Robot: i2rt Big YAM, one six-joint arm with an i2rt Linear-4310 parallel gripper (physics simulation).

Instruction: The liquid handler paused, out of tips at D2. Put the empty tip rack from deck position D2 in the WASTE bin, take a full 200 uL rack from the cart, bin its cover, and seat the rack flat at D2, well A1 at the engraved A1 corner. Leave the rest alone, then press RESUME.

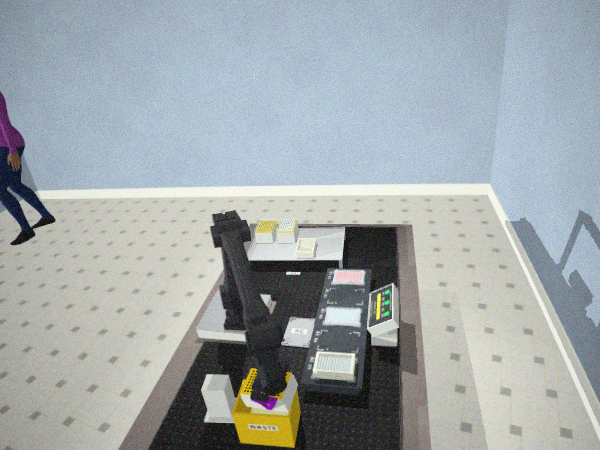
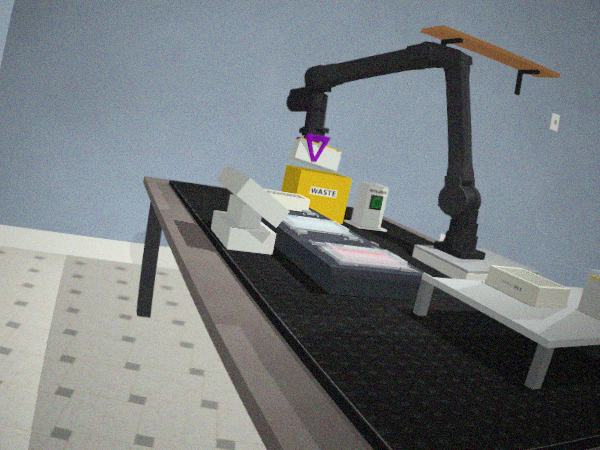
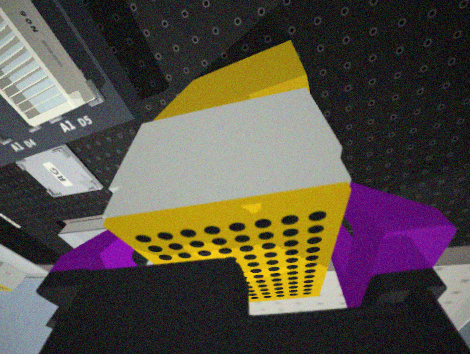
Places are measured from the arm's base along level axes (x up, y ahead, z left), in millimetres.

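Where they show: gripper, fingertip midpoint: (image 2: 309, 162); arm's base at its link origin: (image 1: 238, 319) (image 2: 458, 253).
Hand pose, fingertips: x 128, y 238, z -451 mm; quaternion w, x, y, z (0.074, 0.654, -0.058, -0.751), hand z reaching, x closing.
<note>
Things, the pixels of their top centre, and the offset from my fingertips. "*": a spot on its surface instead.
- yellow-topped tip rack at its top centre: (image 3: 236, 298) (image 1: 266, 378) (image 2: 317, 140) dx +66, dy -13, dz -1 mm
- yellow WASTE bin at its top centre: (image 3: 251, 195) (image 2: 318, 171) (image 1: 264, 397) dx -23, dy -32, dz +7 mm
- cart at its top centre: (image 2: 573, 305) (image 1: 297, 242) dx -92, dy -65, dz +964 mm
- yellow-topped rack at its top centre: (image 1: 265, 224) dx -27, dy -225, dz +1035 mm
- rack with whitish top, top centre: (image 1: 286, 224) dx -27, dy -117, dz +1033 mm
- cream box at its top centre: (image 2: 530, 277) (image 1: 305, 245) dx -66, dy -12, dz +895 mm
- RESUME button at a spot on its surface: (image 2: 376, 202) * dx -76, dy -192, dz +96 mm
- pink plate at its top centre: (image 2: 366, 252) (image 1: 348, 275) dx -96, dy +188, dz +691 mm
- pale plate at its top centre: (image 2: 315, 221) (image 1: 342, 314) dx -96, dy +169, dz +444 mm
- cream rack at its top centre: (image 3: 3, 60) (image 2: 281, 193) (image 1: 334, 362) dx -79, dy +150, dz +197 mm
- screen at a spot on its surface: (image 1: 383, 305) * dx -40, dy +317, dz +428 mm
- RESUME box at its top centre: (image 2: 374, 184) (image 1: 215, 382) dx -28, dy -194, dz +58 mm
The yellow-topped tip rack (image 1: 248, 382) (image 2: 327, 158) (image 3: 220, 165) shows dark empty wells. My gripper (image 1: 265, 400) (image 2: 315, 147) (image 3: 241, 184), with purple fingers, is shut on its sides and holds it over the mouth of the yellow WASTE bin (image 1: 270, 438) (image 2: 327, 206) (image 3: 240, 85). Whether its lower edge is inside the mouth is unclear. Deck position D2 (image 1: 345, 296) is bare. On the cart (image 1: 272, 253) (image 2: 520, 316) stand a yellow-topped rack (image 1: 265, 232), a rack with whitish top (image 1: 287, 232) and a cream box (image 1: 306, 248) (image 2: 527, 287). The RESUME button (image 2: 376, 202) is green.
The dark deck (image 1: 363, 345) (image 2: 370, 280) bears a pink plate (image 1: 348, 276) at D1, a pale plate (image 1: 342, 316) at D3 and a cream rack (image 1: 334, 366) (image 3: 35, 65) at D5. The screen (image 1: 383, 305) is right of the deck. The RESUME box (image 1: 218, 397) stands beside the bin.
</note>
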